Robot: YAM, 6 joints.
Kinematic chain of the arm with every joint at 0, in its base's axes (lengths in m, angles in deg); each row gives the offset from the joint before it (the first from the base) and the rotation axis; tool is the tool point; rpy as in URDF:
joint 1: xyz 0 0 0.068 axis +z
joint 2: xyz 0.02 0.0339 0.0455 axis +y
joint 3: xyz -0.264 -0.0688 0 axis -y
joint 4: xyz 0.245 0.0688 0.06 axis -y
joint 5: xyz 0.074 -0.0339 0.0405 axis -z
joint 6: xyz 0.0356 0 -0.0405 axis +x
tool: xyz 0 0 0 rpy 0 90 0
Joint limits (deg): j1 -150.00..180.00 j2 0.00..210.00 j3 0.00..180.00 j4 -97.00..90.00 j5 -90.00..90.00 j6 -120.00..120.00
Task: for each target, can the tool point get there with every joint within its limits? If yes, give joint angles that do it. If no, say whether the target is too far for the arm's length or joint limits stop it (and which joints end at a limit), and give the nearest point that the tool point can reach.
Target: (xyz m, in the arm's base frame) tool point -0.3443 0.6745 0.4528
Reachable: no: too far | nearest point -0.2676 0.5242 0.3751 | short by 0.186 m
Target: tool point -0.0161 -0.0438 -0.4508
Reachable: no: joint limits stop it (at a limit: joint 2) | nearest point -0.0329 -0.0896 -0.3463 | short by 0.115 m
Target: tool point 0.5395 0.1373 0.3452
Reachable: yes | joints 12.32 147.00 134.36 65.55 -32.31 -71.57
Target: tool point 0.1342 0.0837 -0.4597
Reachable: no: joint limits stop it (at a limit: joint 2) | nearest point 0.1493 0.0931 -0.3730 | short by 0.089 m
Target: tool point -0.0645 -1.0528 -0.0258
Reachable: no: too far | nearest point -0.0392 -0.6390 0.0300 | short by 0.418 m
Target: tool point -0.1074 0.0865 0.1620
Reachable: yes | joints 149.87 58.64 27.60 -51.79 36.01 -34.21
